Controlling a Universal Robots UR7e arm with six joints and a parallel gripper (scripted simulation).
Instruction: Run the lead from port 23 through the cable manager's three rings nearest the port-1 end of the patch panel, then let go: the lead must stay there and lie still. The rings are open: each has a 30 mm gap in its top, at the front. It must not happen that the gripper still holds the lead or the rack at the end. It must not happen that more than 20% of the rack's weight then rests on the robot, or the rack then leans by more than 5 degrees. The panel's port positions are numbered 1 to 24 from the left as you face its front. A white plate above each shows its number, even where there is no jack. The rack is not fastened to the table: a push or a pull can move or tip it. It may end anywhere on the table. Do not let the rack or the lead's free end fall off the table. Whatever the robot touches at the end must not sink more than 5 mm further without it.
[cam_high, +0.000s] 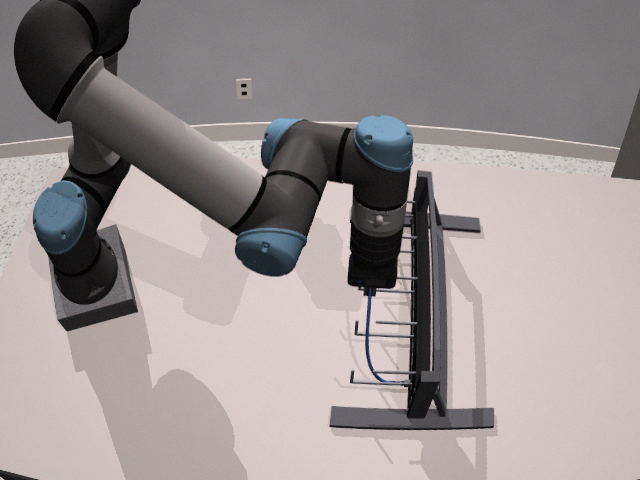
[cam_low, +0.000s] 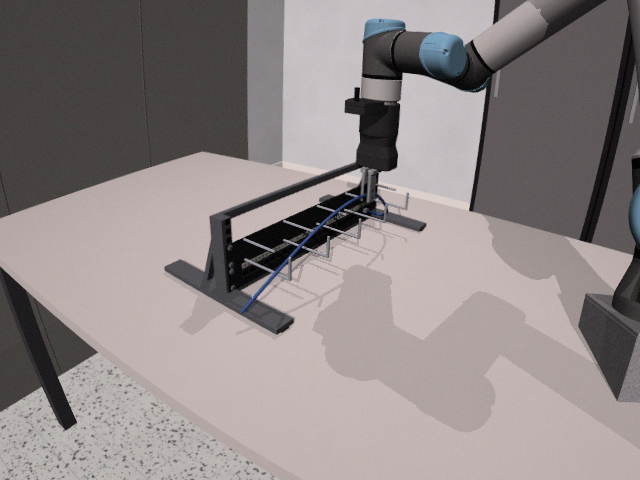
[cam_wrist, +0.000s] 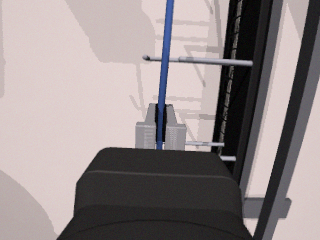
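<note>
The rack is 10 cm ahead of my hand, 5 cm to the left of it and 6 cm below it.
</note>
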